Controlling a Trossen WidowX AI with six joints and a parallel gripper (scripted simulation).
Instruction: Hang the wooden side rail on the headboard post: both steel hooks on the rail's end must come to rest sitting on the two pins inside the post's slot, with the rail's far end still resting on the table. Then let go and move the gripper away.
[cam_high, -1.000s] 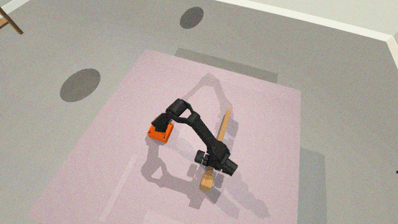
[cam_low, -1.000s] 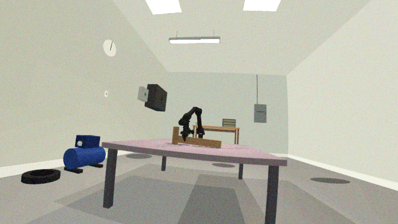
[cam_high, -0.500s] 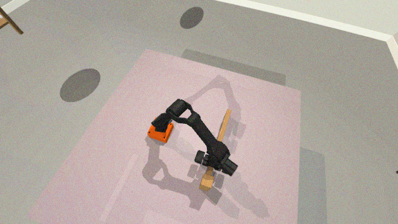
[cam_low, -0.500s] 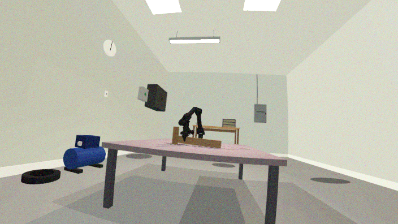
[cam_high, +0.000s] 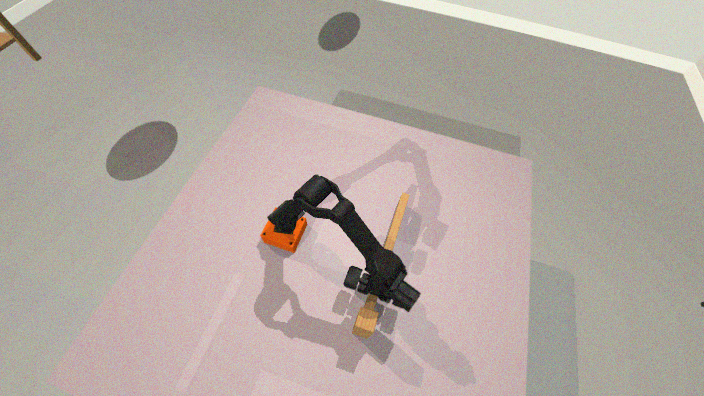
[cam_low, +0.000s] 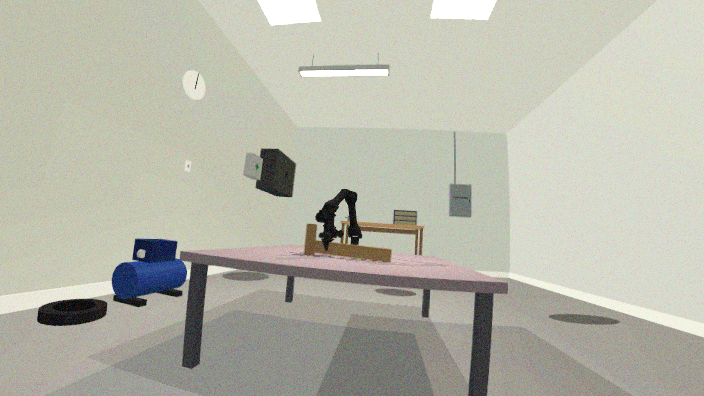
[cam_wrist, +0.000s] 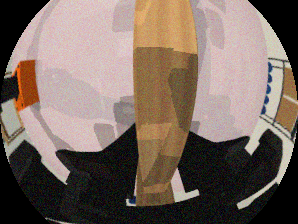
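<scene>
The headboard post lies 100 mm to the right of my gripper tip, 50 mm above it and 20 mm behind it.
</scene>
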